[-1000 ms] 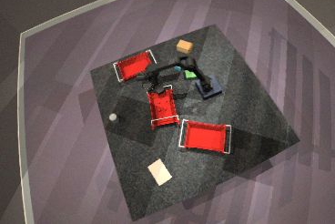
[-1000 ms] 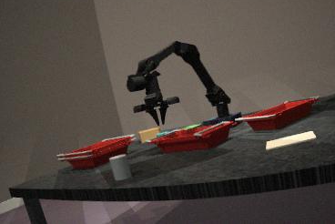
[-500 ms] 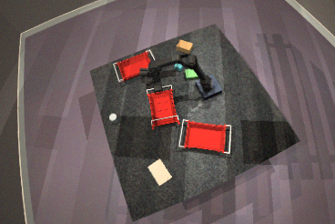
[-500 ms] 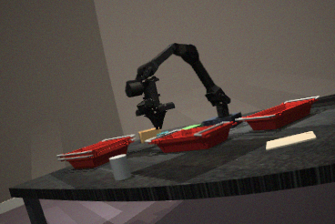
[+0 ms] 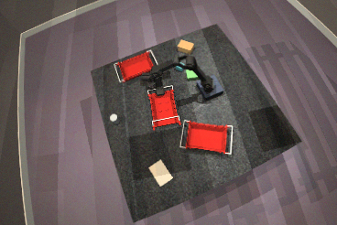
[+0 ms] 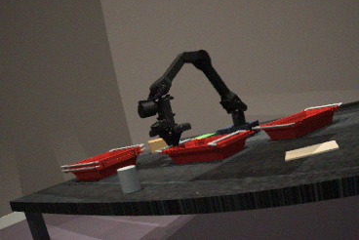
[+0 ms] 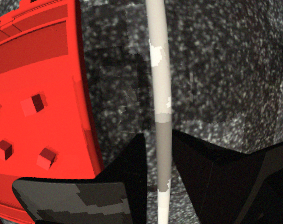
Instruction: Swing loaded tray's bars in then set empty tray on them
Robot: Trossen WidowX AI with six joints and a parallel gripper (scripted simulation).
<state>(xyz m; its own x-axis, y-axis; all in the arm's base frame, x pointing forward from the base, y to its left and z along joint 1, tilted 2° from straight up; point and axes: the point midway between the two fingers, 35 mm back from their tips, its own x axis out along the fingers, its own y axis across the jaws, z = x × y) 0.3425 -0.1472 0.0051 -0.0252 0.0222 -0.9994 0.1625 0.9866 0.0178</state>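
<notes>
Right now the red tray is 48 cm to the left of my gripper tip, 18 cm behind it and 1 cm above it. Also, from my gripper tip: green block (30 cm behind, 4 cm to the right, 2 cm below); cyan block (22 cm behind, 15 cm to the right, 2 cm below); orange block (35 cm behind, 33 cm to the right, 1 cm below).
</notes>
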